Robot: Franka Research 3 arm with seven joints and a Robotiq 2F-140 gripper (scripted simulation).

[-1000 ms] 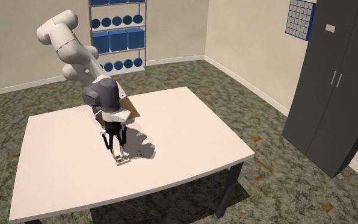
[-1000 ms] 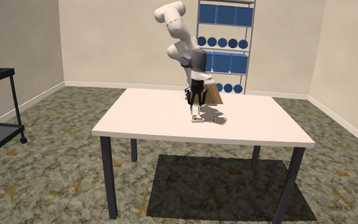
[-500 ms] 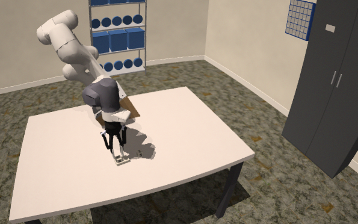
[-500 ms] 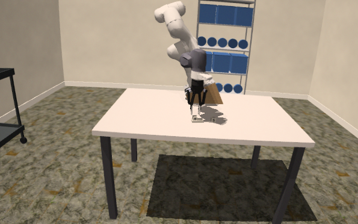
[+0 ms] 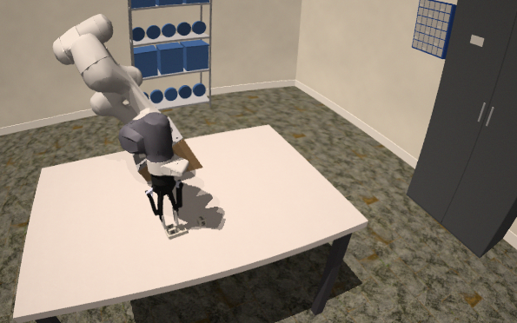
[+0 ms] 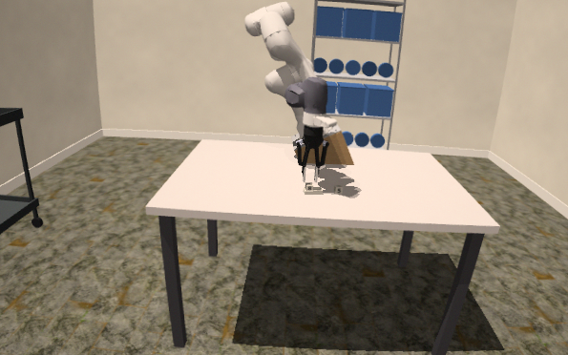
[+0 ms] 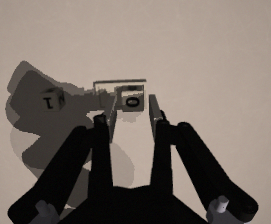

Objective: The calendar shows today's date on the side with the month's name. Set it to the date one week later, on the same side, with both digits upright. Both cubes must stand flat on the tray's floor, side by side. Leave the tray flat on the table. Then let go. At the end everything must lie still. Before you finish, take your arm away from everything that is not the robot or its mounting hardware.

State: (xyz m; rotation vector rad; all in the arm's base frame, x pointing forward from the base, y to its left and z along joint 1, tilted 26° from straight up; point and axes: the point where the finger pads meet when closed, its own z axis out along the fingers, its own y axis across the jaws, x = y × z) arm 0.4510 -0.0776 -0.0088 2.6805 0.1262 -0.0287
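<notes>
Now: hand 20 mm to the right of the grey tray and 70 mm above it. The rest, counted from my hand: cube 10 mm behind, 120 mm to the left, 70 mm below.
</notes>
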